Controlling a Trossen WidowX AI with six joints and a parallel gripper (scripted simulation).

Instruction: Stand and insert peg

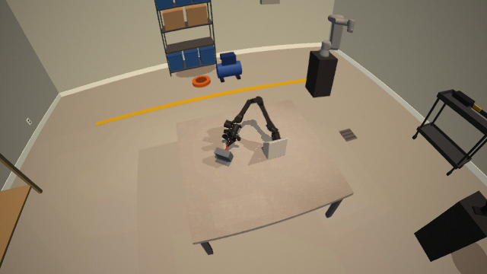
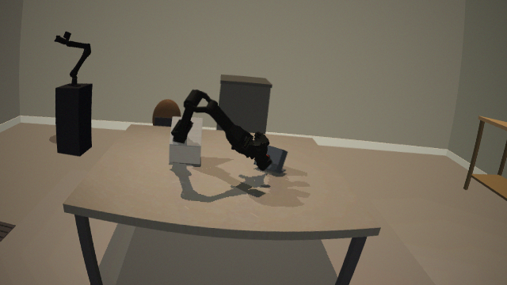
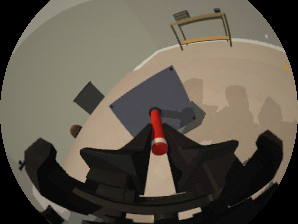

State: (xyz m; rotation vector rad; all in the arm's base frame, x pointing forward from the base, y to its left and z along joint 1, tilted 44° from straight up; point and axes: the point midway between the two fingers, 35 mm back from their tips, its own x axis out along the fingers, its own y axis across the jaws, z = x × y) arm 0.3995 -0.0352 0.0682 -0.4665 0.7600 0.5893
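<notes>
My gripper tip is 60 mm to the right of the dark sloped panel, 40 mm short of it and 30 mm above it. From my gripper tip the other things lie so: red peg: 10 mm to the right, 10 mm behind, 10 mm above.
</notes>
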